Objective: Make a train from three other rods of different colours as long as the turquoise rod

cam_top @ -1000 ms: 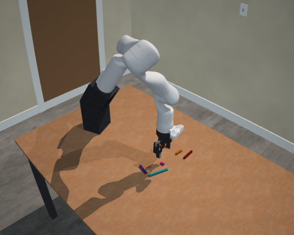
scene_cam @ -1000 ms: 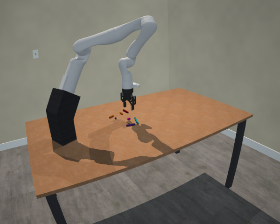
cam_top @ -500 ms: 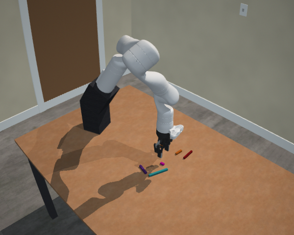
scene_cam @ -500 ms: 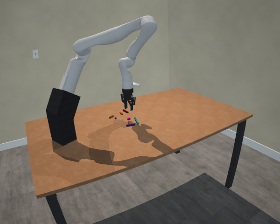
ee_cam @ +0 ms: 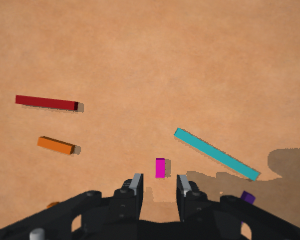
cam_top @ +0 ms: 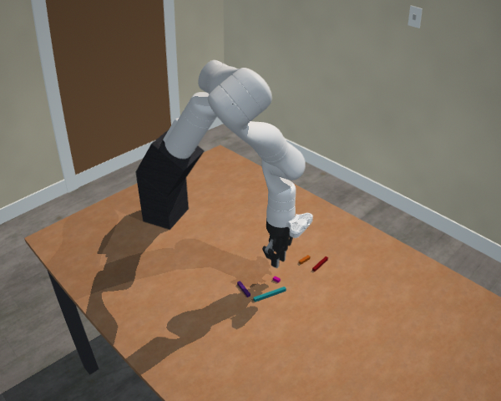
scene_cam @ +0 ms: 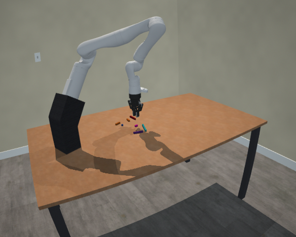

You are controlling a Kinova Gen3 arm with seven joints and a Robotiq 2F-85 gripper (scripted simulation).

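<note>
My gripper is now 80 mm above the magenta rod. The rest, counted from my hand: turquoise rod (20 mm ahead, 60 mm to the right, 80 mm below); purple rod (50 mm behind, 90 mm to the right, 80 mm below); blue rod (70 mm behind, 70 mm to the left, 80 mm below).
</note>
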